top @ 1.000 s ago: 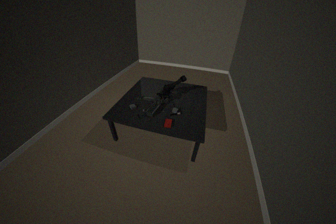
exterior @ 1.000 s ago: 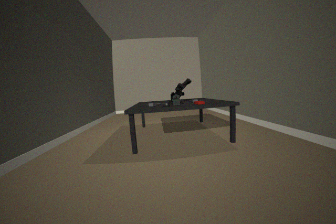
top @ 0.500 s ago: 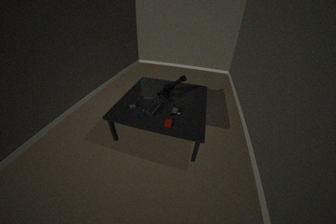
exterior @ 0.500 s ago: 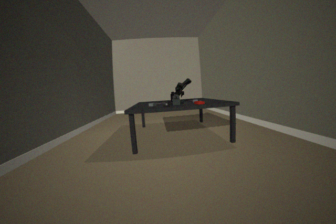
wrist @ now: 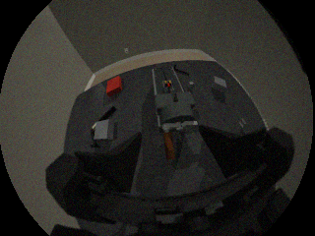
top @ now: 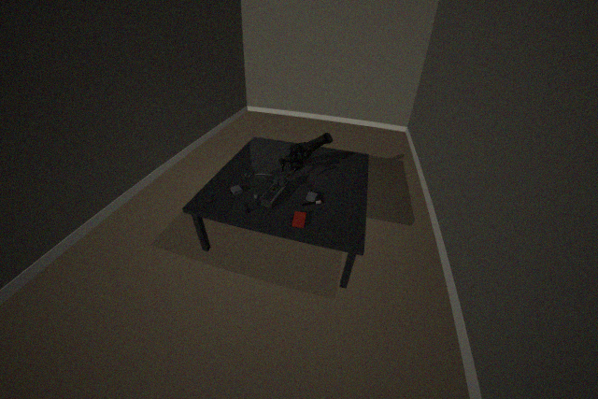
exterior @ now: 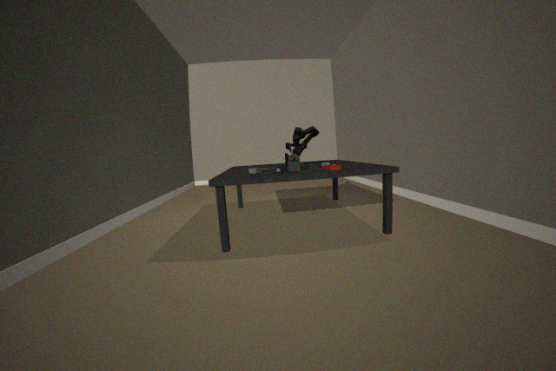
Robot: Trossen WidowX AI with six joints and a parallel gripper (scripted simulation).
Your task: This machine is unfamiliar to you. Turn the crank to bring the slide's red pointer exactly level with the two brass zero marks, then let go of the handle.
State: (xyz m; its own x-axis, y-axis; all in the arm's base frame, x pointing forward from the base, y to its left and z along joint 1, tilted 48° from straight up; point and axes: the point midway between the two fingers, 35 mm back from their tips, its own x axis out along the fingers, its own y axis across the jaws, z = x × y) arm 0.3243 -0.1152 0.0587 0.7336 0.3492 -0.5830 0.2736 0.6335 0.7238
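My gripper tip is 20 mm past the crank handle, 10 mm to the right of it and 40 mm above it. Also, from my gripper tip: red pointer: 140 mm ahead, 60 mm to the right, 50 mm below.
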